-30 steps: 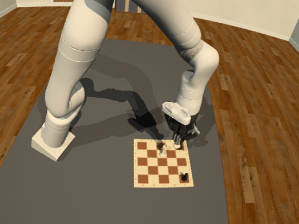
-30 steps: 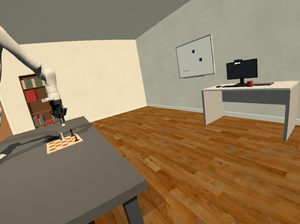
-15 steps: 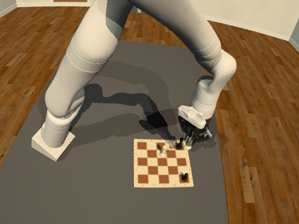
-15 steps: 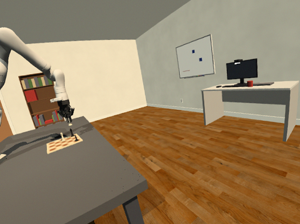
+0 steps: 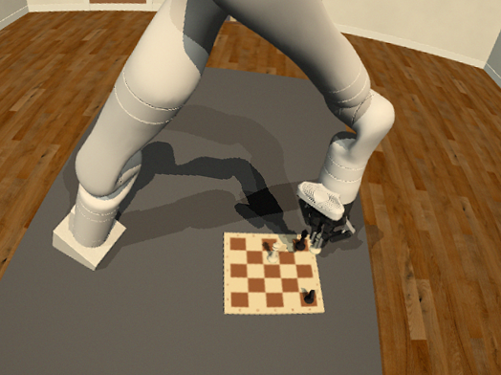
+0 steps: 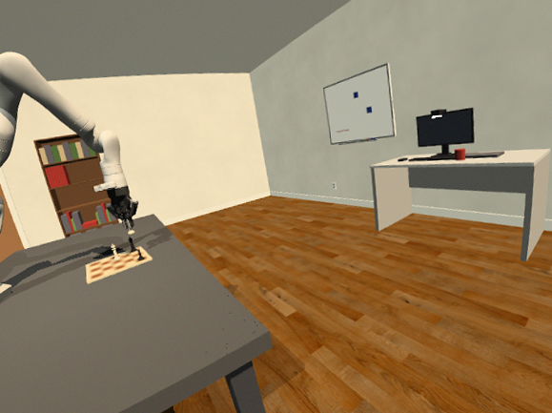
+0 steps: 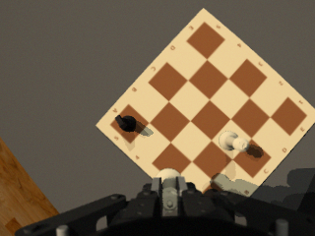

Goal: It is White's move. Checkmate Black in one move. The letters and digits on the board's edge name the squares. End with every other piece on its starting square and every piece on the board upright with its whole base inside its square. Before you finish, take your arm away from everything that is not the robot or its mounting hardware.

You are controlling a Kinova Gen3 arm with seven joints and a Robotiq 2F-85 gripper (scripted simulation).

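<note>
The black king is 2 cm behind my hand, 7 cm to the left of it and 10 cm below it. Also, from my hand: chessboard 8 cm behind, 2 cm to the right, 13 cm below; then small white piece 1 cm below; then tall white piece 8 cm behind, 2 cm to the left, 10 cm below.
</note>
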